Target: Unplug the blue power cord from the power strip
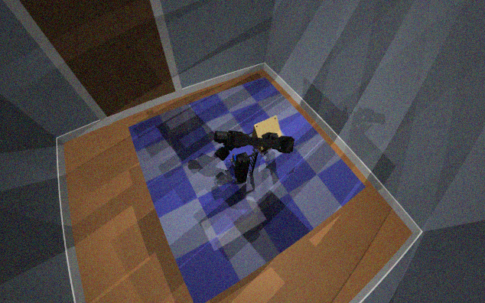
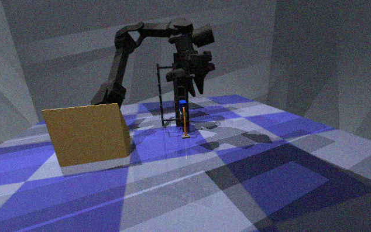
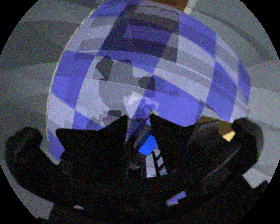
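The blue plug lies 7 cm to the left of my gripper tip, 5 cm behind it and 4 cm below it.
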